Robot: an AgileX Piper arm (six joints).
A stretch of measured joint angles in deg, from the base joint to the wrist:
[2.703 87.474 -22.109 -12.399 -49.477 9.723]
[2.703 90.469 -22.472 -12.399 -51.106 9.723]
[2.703 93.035 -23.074 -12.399 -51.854 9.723]
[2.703 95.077 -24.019 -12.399 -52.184 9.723]
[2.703 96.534 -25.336 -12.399 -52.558 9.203]
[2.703 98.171 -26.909 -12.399 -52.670 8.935]
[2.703 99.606 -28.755 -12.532 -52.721 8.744]
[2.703 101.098 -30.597 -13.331 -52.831 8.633]
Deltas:
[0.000 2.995 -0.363 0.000 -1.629 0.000]
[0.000 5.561 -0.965 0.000 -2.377 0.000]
[0.000 7.603 -1.910 0.000 -2.707 0.000]
[0.000 9.060 -3.227 0.000 -3.081 -0.520]
[0.000 10.697 -4.800 0.000 -3.193 -0.788]
[0.000 12.132 -6.646 -0.133 -3.244 -0.979]
[0.000 13.624 -8.488 -0.932 -3.354 -1.090]

